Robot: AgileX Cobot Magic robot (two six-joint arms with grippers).
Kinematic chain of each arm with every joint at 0, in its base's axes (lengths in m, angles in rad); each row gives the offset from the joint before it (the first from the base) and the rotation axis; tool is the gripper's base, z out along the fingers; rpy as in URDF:
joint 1: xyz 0 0 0.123 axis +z
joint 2: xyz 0 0 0 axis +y
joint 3: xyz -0.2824 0 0.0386 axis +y
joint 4: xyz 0.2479 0 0.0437 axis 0.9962 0 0.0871
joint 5: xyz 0 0 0 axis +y
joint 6: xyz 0.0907 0 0.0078 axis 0.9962 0 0.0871
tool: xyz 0 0 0 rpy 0 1.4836 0
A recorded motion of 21 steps. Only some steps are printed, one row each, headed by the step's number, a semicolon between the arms.
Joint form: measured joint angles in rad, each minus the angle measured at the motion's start. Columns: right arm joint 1, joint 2, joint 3, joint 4, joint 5, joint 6; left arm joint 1, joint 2, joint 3, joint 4, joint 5, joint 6.
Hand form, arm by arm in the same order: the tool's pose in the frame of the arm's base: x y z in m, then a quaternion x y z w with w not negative. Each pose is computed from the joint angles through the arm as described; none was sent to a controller.
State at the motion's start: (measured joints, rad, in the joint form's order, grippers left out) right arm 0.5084 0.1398 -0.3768 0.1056 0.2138 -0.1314; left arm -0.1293 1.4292 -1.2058 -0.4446 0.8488 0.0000
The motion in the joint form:
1: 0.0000 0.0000 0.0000 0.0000 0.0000 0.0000; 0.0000 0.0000 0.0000 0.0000 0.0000 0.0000
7: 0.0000 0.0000 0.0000 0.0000 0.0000 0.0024; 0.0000 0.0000 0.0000 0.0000 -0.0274 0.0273
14: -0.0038 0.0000 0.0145 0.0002 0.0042 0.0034; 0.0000 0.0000 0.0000 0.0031 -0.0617 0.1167
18: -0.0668 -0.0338 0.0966 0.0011 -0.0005 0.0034; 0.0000 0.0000 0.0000 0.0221 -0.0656 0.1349
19: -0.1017 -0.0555 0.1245 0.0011 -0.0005 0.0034; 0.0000 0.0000 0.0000 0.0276 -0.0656 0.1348
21: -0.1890 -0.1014 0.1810 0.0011 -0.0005 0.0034; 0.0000 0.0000 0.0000 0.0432 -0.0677 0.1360
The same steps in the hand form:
1: 0.0400 0.0246 0.3113 -0.18473 0.64049 0.18450 0.72222; 0.2946 -0.0680 0.3264 -0.03120 0.93783 -0.21826 0.26808
7: 0.0400 0.0246 0.3113 -0.18396 0.64071 0.18536 0.72200; 0.2967 -0.0675 0.3276 -0.02144 0.93445 -0.21396 0.28385
14: 0.0415 0.0253 0.3062 -0.18431 0.64782 0.18313 0.71612; 0.2993 -0.0667 0.3292 0.01703 0.92998 -0.19816 0.30916
18: 0.0450 0.0236 0.2816 -0.16690 0.66897 0.15784 0.70690; 0.2997 -0.0656 0.3288 0.02939 0.93060 -0.18683 0.31338
19: 0.0450 0.0216 0.2736 -0.15565 0.67398 0.14510 0.70744; 0.2997 -0.0652 0.3287 0.03060 0.93099 -0.18444 0.31355
21: 0.0452 0.0171 0.2573 -0.12671 0.68390 0.11359 0.70946; 0.2999 -0.0643 0.3284 0.03450 0.93170 -0.17732 0.31512

